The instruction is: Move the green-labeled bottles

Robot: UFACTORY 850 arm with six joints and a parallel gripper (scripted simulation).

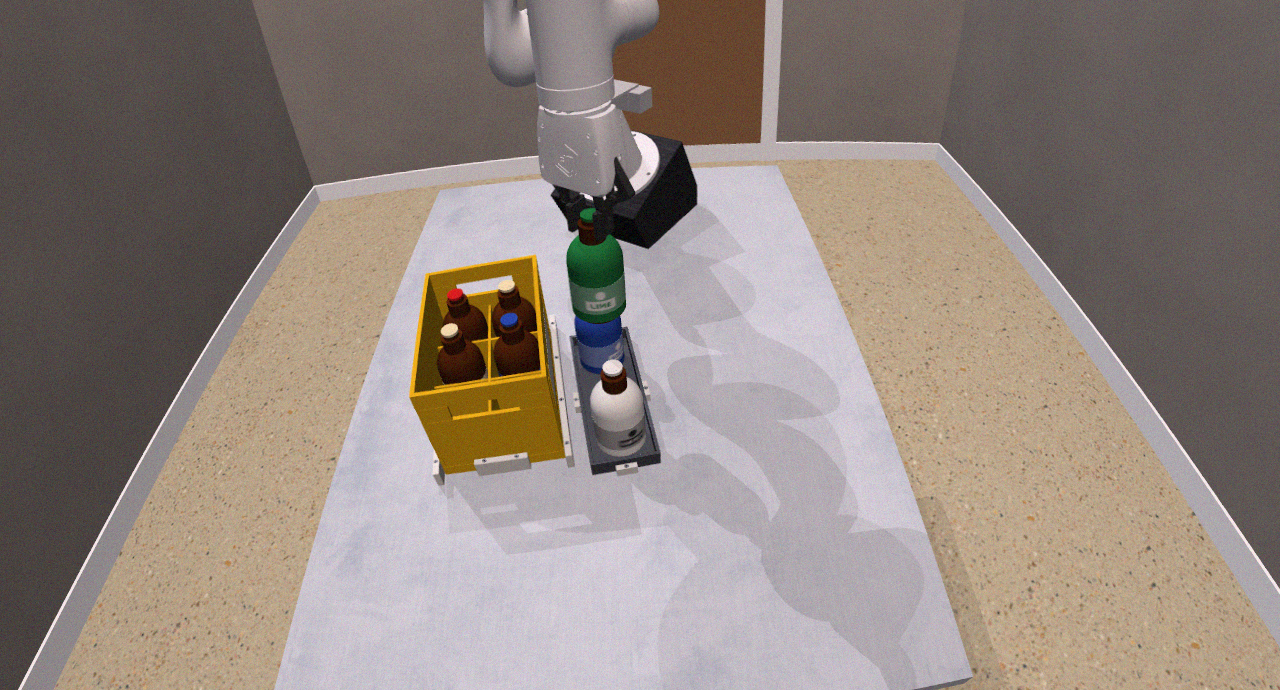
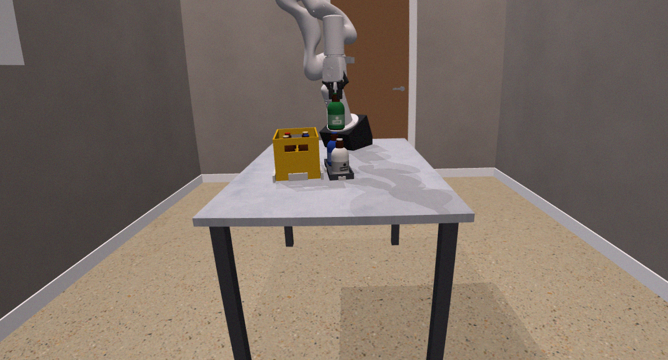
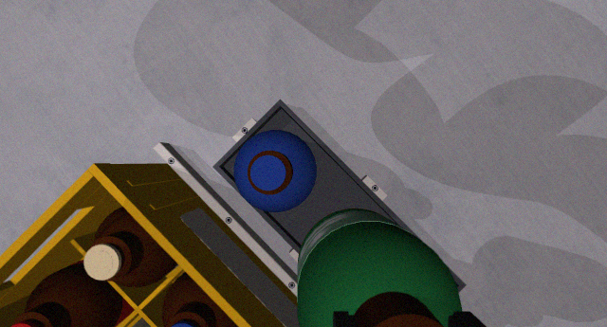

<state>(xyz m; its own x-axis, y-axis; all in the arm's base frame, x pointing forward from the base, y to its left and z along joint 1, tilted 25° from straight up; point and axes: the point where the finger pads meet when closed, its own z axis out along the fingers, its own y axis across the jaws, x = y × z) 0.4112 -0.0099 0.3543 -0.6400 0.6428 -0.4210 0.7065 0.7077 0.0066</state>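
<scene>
Right now the green-labeled bottle is 7 cm below my hand. Round my hand: white-labeled bottle: 8 cm ahead, 25 cm below; blue-labeled bottle: 9 cm behind, 25 cm below; yellow crate: 5 cm behind, 17 cm to the right, 25 cm below.
</scene>
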